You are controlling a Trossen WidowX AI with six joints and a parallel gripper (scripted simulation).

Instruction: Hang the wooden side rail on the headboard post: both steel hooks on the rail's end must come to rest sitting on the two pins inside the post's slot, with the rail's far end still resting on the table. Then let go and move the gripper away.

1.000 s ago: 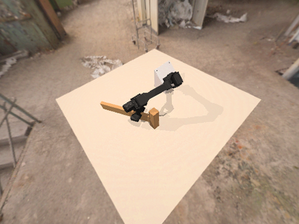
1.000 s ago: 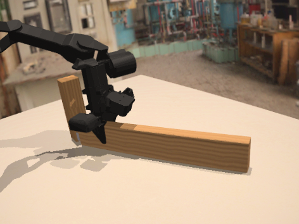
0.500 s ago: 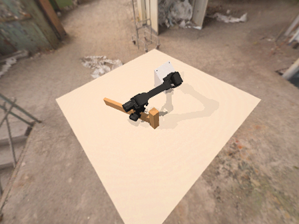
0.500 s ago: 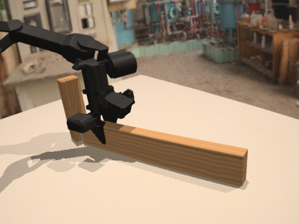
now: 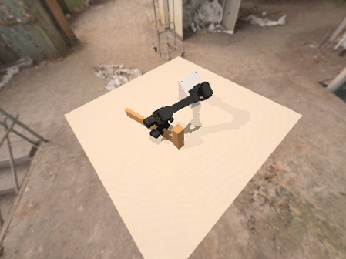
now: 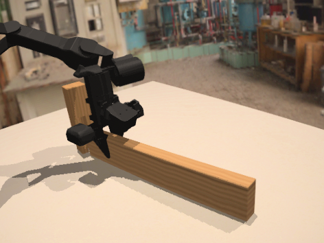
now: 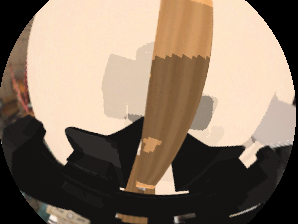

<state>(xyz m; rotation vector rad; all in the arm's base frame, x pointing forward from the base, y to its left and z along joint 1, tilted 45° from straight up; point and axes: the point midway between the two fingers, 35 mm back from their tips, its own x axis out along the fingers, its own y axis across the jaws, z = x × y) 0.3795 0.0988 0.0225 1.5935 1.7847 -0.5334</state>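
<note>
Right now the headboard post is 13 cm to the left of my gripper tip, 6 cm above it and 2 cm behind it.
</note>
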